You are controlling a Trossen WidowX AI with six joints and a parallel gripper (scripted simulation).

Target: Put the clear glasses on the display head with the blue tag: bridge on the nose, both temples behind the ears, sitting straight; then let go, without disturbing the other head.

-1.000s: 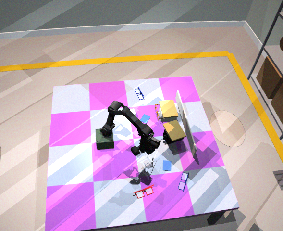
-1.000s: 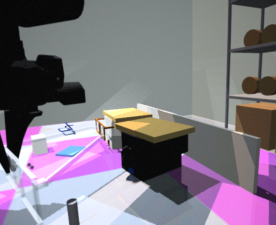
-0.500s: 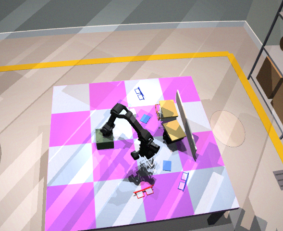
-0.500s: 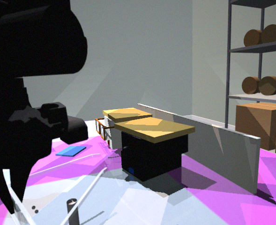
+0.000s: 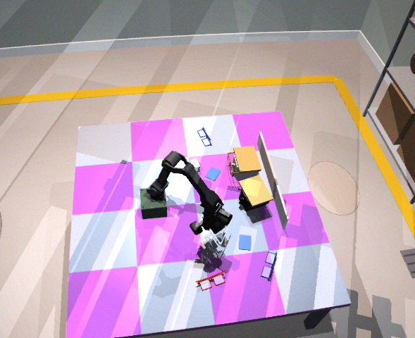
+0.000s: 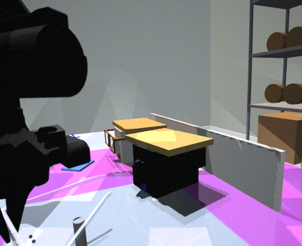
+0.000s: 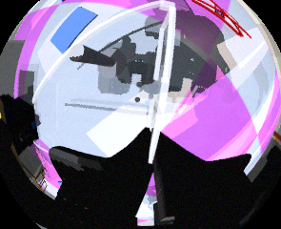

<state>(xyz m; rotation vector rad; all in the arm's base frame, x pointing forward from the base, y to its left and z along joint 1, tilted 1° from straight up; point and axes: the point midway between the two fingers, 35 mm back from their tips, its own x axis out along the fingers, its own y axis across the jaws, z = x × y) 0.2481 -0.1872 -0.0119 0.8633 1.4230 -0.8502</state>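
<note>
Right now my gripper tip is 8 cm short of the grey peg, 4 cm above it and 3 cm to the left of it. Also, from my gripper tip: white cube 43 cm to the left, 4 cm behind, 3 cm below; black display head 24 cm ahead, 18 cm to the left; white display head 41 cm to the left, 22 cm ahead.
</note>
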